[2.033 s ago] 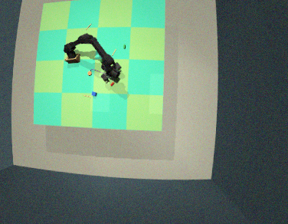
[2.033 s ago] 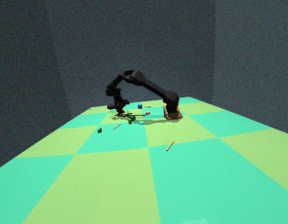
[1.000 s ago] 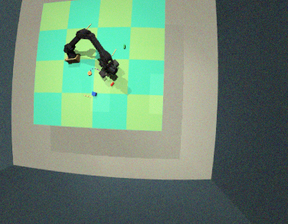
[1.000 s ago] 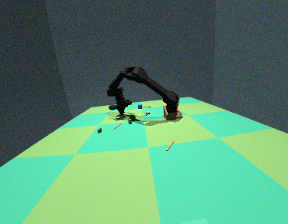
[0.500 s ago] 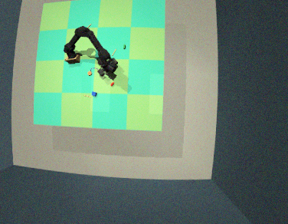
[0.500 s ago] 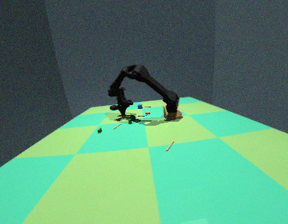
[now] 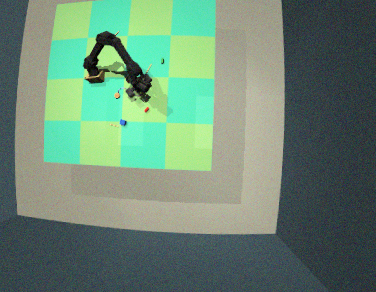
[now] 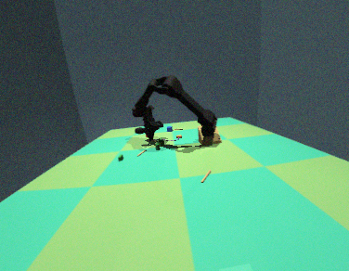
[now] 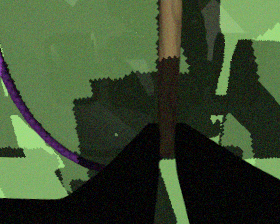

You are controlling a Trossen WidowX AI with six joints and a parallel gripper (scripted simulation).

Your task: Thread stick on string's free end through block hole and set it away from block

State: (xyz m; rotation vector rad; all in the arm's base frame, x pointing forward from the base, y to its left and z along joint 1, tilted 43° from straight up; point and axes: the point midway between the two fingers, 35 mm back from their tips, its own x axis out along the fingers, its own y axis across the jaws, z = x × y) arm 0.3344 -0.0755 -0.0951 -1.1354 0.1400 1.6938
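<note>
Now: the small green cylinder 4 cm behind my gripper tip and 13 cm to the left of it. Also, from my gripper tip: red piece (3 cm ahead, 15 cm to the right); then small dark piece (15 cm ahead, 20 cm to the left); then round button (19 cm behind, 3 cm to the right, 1 cm below).
</note>
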